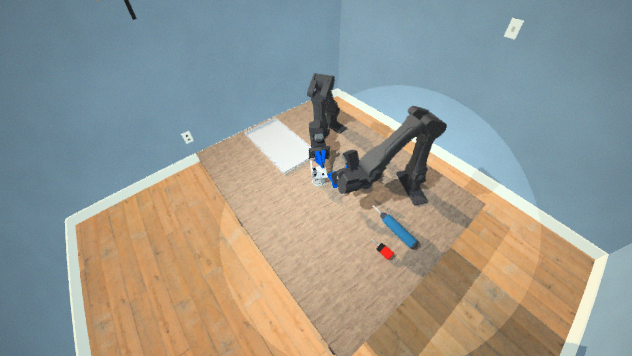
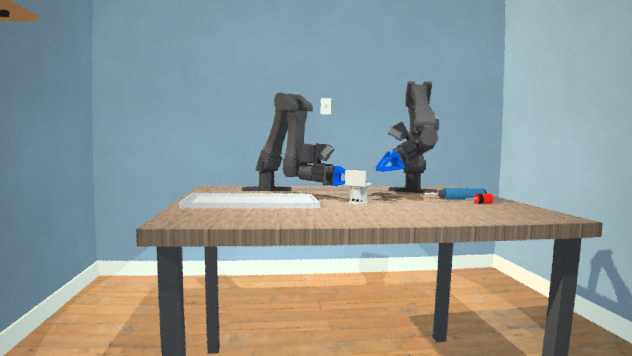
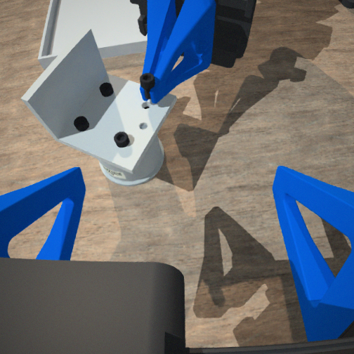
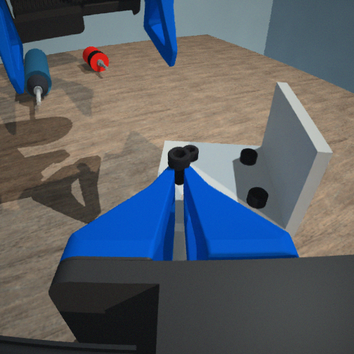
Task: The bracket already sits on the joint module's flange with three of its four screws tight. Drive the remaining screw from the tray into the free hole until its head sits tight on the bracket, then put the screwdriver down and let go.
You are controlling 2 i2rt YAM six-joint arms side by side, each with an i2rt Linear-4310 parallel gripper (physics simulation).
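Places are measured from the left arm's base along level axes (x up, y ahead, z left), in centimetres.
Pixels of known places: left gripper, fingertip midpoint: [image 1: 337, 171] [image 2: 378, 169]; right gripper, fingertip midpoint: [image 1: 323, 167]; left arm's base, link origin: [image 1: 411, 187] [image 2: 412, 191]; right arm's base, link origin: [image 1: 331, 124] [image 2: 266, 190].
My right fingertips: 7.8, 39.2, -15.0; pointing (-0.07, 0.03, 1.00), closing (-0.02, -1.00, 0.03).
For each thing: its middle in the pictures, then the offset to it from my right fingertips, as dx, dy, dz.
- white bracket, body centre: [image 2: 358, 178] [image 1: 318, 169] +0.4, +2.4, +1.4
- joint module, body centre: [image 2: 358, 193] [image 1: 318, 177] -4.7, +2.4, +1.4
- blue screwdriver, body centre: [image 2: 455, 193] [image 1: 393, 224] -5.9, -21.8, +32.5
- smaller red-handled driver, body centre: [image 2: 478, 198] [image 1: 381, 247] -6.2, -13.3, +40.4
- shallow white tray, body centre: [image 2: 251, 200] [image 1: 279, 142] -7.1, +18.0, -30.4
The white bracket [image 1: 318, 171] [image 2: 355, 178] [image 3: 70, 85] [image 4: 295, 145] sits on the joint module [image 2: 358, 195] [image 3: 150, 165], with three black screws seated. My right gripper [image 1: 322, 165] [image 2: 344, 176] [image 3: 147, 96] [image 4: 178, 176] is shut on a fourth black screw [image 3: 147, 81] [image 4: 179, 157], held upright, head up, just above the free corner hole [image 3: 145, 105]. Whether its tip touches the hole is unclear. My left gripper [image 2: 378, 169] [image 3: 178, 177] is open and empty, beside and above the module. A blue screwdriver [image 1: 399, 231] [image 2: 465, 193] [image 4: 37, 67] lies on the table.
A smaller red-handled driver [image 1: 385, 251] [image 2: 487, 199] [image 4: 94, 57] lies near the blue one. The shallow white tray [image 1: 275, 145] [image 2: 250, 203] [image 3: 95, 25] stands beside the right arm. The two grippers are close together around the module.
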